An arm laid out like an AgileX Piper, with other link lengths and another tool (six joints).
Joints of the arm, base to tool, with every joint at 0 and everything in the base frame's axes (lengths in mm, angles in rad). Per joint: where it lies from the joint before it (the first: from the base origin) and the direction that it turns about. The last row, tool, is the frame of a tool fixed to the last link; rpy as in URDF.
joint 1: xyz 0 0 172.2 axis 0 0 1
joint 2: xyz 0 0 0 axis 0 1 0
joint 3: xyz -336.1 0 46 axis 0 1 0
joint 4: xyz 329.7 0 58.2 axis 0.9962 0 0.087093
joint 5: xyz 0 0 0 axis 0 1 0
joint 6: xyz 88.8 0 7.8 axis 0.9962 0 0.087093
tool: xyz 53.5 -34 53.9 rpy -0.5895 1.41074 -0.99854
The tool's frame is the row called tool.
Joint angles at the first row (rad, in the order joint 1, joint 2, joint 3, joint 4, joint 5, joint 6):
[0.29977 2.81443 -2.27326 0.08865 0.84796 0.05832]
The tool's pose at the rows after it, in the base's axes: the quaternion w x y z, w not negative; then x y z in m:
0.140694, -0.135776, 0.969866, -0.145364, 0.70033, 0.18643, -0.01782
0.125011, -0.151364, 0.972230, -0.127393, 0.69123, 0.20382, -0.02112
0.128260, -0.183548, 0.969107, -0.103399, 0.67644, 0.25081, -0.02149
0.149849, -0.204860, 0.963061, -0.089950, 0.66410, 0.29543, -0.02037
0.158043, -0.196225, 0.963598, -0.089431, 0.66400, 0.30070, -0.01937
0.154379, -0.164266, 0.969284, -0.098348, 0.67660, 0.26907, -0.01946
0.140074, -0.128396, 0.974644, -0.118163, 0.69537, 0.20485, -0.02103
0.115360, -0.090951, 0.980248, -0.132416, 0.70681, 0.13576, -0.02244
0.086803, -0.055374, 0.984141, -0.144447, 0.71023, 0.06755, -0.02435
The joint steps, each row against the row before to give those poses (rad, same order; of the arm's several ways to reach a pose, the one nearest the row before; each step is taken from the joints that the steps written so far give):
[0.00015 -0.00002 -0.00184 0.00421 0.03848 -0.00062]
[0.01834 0.00002 -0.00004 0.04748 0.03338 -0.02984]
[0.05962 0.00002 -0.00003 0.05155 -0.00085 -0.03443]
[0.06233 0.00305 0.00005 0.01860 -0.04523 -0.00561]
[0.00957 0.00084 -0.00006 -0.00559 -0.02338 0.02403]
[-0.04262 -0.00003 0.00003 -0.01765 -0.00219 0.03371]
[-0.08844 0.00003 -0.00002 -0.03085 0.02491 0.00962]
[-0.09548 -0.00162 -0.00147 -0.01664 0.04518 0.00220]
[-0.09368 -0.00185 0.00003 -0.01576 0.05026 -0.00001]

